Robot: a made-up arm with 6 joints.
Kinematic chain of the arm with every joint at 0, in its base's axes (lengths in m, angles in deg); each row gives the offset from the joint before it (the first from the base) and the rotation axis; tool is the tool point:
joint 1: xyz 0 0 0.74 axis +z
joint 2: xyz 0.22 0 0 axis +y
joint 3: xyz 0 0 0.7 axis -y
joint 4: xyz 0 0 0.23 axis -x
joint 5: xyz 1.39 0 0 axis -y
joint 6: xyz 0.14 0 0 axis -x
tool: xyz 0 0 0
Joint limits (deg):
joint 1: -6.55..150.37
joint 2: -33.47..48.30
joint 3: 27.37..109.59
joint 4: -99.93..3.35
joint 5: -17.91..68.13
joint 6: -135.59..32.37
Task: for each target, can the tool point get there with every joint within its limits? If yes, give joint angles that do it. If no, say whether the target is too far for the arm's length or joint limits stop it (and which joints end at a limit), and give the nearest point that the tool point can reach.
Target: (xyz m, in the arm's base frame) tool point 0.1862 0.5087 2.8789
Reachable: yes | joints 81.35 22.08 99.44 -65.30 57.80 -108.79
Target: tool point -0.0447 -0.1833 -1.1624
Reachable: no: joint limits stop it (at a limit: joint 1, joint 2, joint 3, joint 4, joint 5) | nearest point 2.1351 -0.3740 0.8844 | short by 2.996 m
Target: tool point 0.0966 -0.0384 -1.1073
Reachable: no: joint limits stop it (at a limit: joint 1, joint 2, joint 3, joint 4, joint 5) | nearest point 2.1351 -0.3740 0.8844 | short by 2.870 m
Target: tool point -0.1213 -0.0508 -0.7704
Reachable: no: joint limits stop it (at a limit: joint 1, joint 2, joint 3, joint 4, joint 5) | nearest point -1.8176 1.1810 0.8844 | short by 2.671 m
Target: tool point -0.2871 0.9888 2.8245
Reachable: yes | joints 106.54 12.20 67.55 -16.01 9.35 -83.66
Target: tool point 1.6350 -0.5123 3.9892
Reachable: no: too far | nearest point 1.1309 -0.1604 2.7876 | short by 1.350 m
